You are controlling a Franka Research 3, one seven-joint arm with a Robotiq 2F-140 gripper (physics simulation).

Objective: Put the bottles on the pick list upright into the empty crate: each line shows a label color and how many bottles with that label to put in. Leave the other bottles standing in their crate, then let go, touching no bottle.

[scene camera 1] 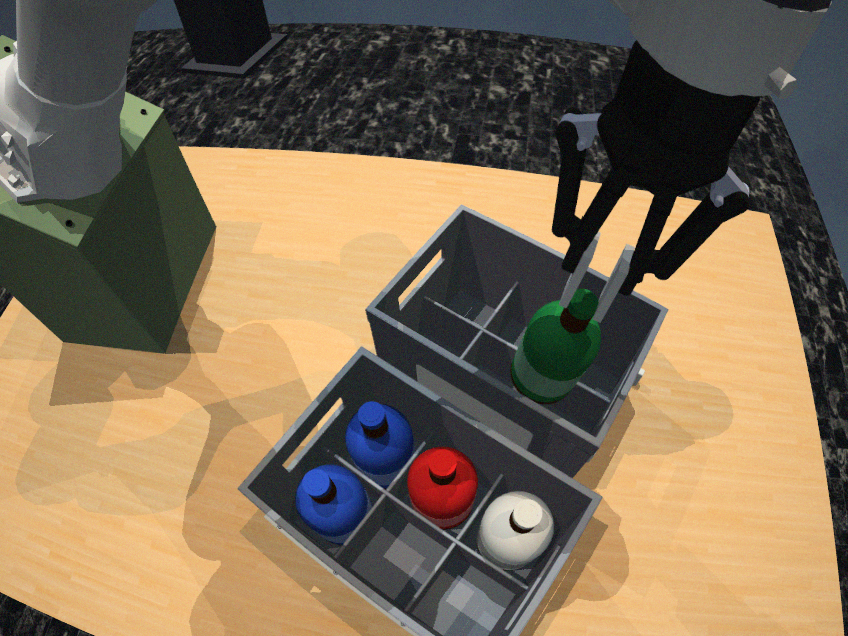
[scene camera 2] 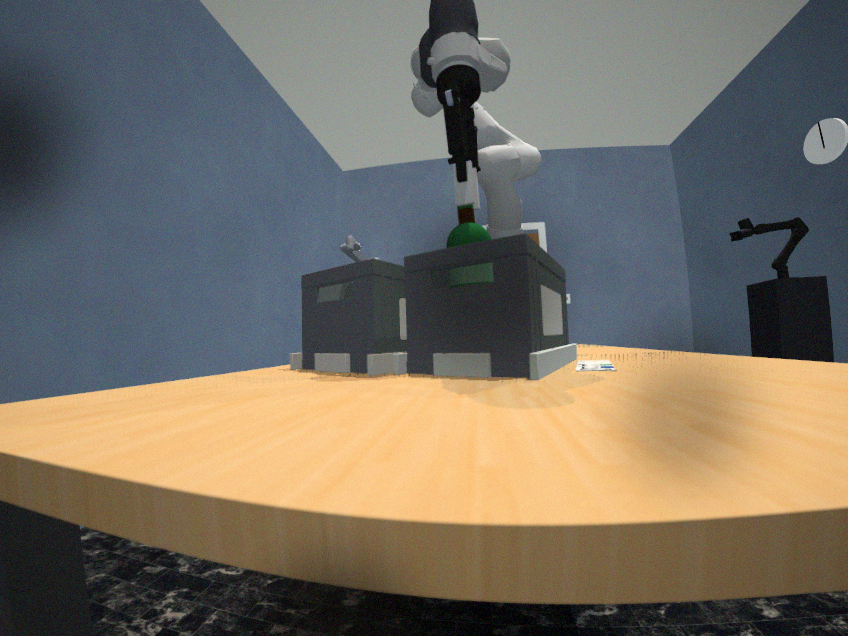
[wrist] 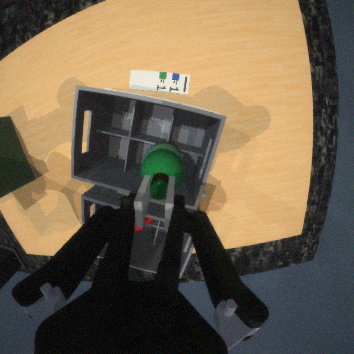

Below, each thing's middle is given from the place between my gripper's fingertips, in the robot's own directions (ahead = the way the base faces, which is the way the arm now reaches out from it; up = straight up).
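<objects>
My gripper's 7 cm above the green bottle (scene camera 1: 558, 346) and 1 cm past it. There's a pick list (wrist: 163, 81) too, and that's 26 cm below my hand, 4 cm behind it and 18 cm to the left of it.
</objects>
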